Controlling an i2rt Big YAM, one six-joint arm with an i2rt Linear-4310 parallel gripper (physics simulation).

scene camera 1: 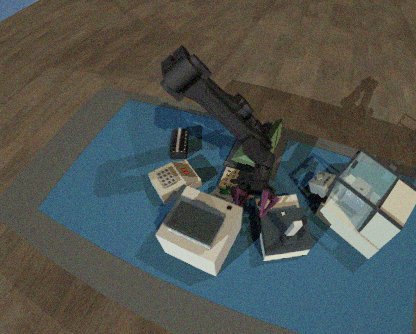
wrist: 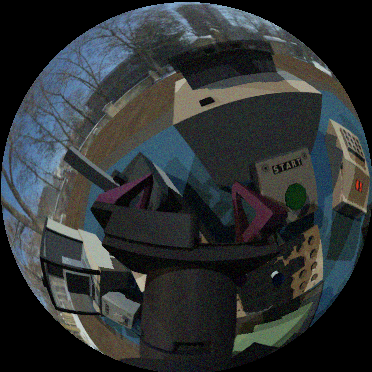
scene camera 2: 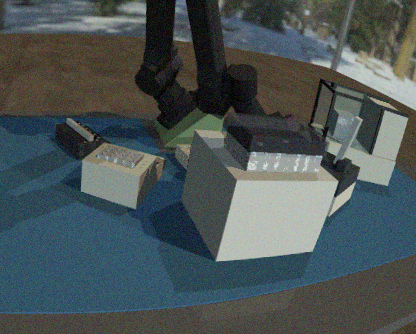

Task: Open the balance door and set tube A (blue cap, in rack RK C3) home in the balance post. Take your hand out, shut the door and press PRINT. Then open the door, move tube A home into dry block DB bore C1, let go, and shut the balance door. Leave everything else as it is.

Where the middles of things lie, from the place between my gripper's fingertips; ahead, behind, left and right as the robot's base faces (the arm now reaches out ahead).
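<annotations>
My hand is 100 mm short of the large cream box with dark lid [scene camera 2: 258, 190], 110 mm to the left of it and 20 mm below it. There's also the glass-box balance [scene camera 1: 363, 204], and that's 140 mm behind my hand, 360 mm to the left of it and 40 mm above it.
</annotations>
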